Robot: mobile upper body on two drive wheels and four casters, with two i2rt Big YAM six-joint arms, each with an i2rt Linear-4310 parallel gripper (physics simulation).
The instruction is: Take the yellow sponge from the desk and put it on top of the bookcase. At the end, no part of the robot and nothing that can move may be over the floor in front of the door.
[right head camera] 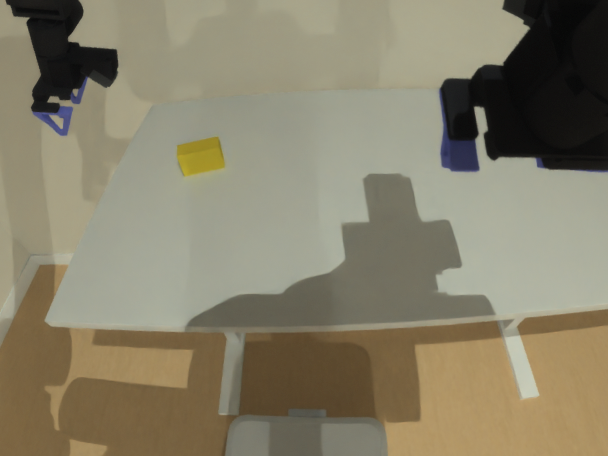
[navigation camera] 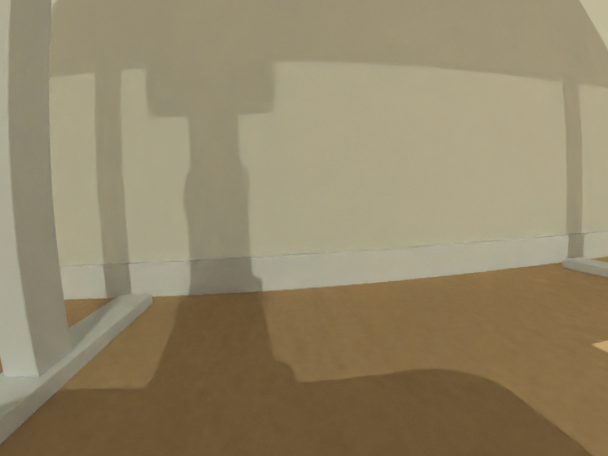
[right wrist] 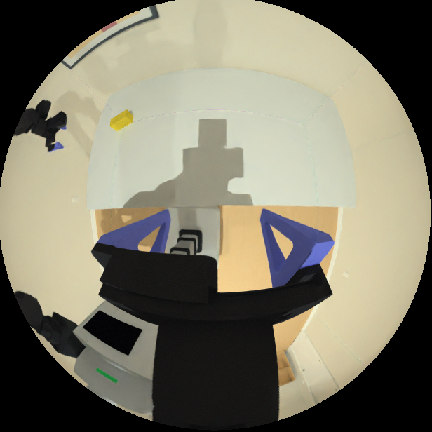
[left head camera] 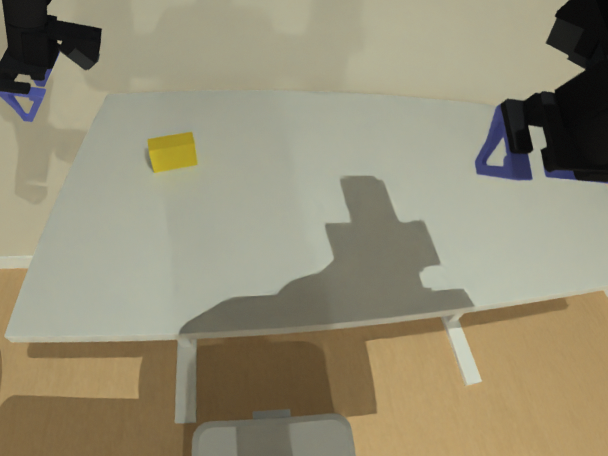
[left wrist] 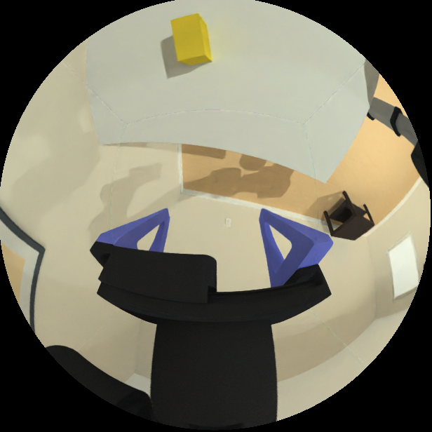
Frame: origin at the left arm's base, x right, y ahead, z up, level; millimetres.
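Where they show: left gripper, fingertip midpoint: (right head camera: 70,118) (left head camera: 34,102); right gripper, fingertip midpoint: (right head camera: 491,160) (left head camera: 512,169).
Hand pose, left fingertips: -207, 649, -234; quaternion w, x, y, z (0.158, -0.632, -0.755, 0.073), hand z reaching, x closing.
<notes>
After its pixels a point has its place, as x, y, z.
The yellow sponge (left head camera: 173,152) @[6, 726, -413] (right head camera: 201,157) @[8, 727, -416] (left wrist: 190,40) (right wrist: 121,120) is a block on the white desk (left head camera: 115,225) @[-96, 559, -460] (right head camera: 140,240) @[-92, 518, -460] (left wrist: 250,85) (right wrist: 280,160), near its back left corner in the head views. My left gripper (left head camera: 36,101) @[-207, 649, -234] (right head camera: 70,118) @[-207, 649, -234] (left wrist: 214,213) (right wrist: 64,137) is open and empty, left of the desk's left edge in the head views and apart from the sponge. My right gripper (left head camera: 542,176) (right head camera: 510,167) @[449, 348, -129] (right wrist: 215,213) is open and empty, raised at the right, far from the sponge. A wooden shelf unit (right wrist: 285,369), possibly the bookcase, shows partly in the right wrist view.
A white door-like panel (right wrist: 315,375) is beside the shelf unit. My grey base (left head camera: 274,437) @[227, 257, -1150] (right head camera: 310,437) @[240, 253, -1150] is at the desk's front edge. A desk leg (navigation camera: 35,200) @[-90, 710, -1164] stands at the left of the navigation view. A dark stool or chair (left wrist: 352,227) stands beyond the desk.
</notes>
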